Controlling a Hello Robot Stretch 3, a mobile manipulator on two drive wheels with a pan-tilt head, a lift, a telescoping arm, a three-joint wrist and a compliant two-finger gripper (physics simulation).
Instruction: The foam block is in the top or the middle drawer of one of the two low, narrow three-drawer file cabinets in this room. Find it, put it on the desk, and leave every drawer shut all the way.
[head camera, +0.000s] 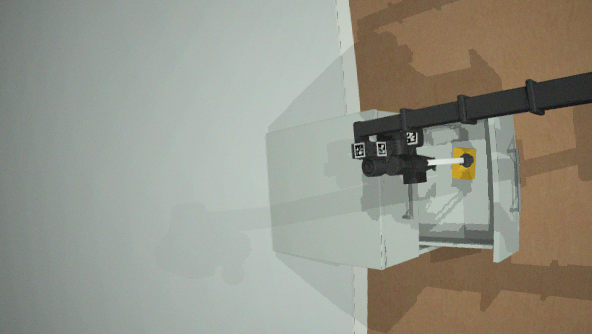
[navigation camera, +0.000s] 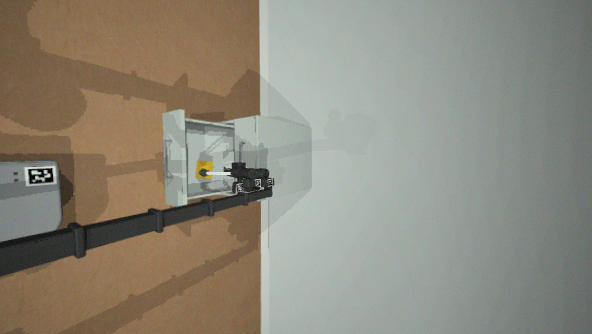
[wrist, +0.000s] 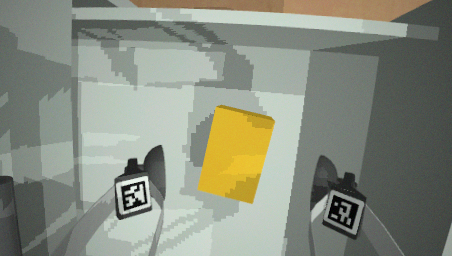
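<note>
The yellow foam block (head camera: 458, 171) (navigation camera: 205, 165) (wrist: 237, 155) lies flat on the floor of an open drawer (head camera: 505, 220) (navigation camera: 176, 150) (wrist: 240, 19) of the low, pale file cabinet (head camera: 320, 200) (navigation camera: 292, 150). The drawer below the top one is pulled out; the top drawer is shut. My gripper (head camera: 466, 160) (navigation camera: 203, 172) (wrist: 238, 170) points down over the open drawer. Its fingers are apart, one on each side of the block in the wrist view, with gaps to both sides. The fingers overlap in the head view, and their height above the block is hard to tell. The desk does not show.
The extended arm (head camera: 500, 102) (navigation camera: 125, 225) runs above one side of the open drawer. The shut drawer's handle (head camera: 410, 200) is beside the wrist. The cabinet backs onto a pale wall (head camera: 150, 100) (navigation camera: 450, 150). My grey base (navigation camera: 25, 200) stands on the brown floor (head camera: 555, 280) (navigation camera: 120, 300).
</note>
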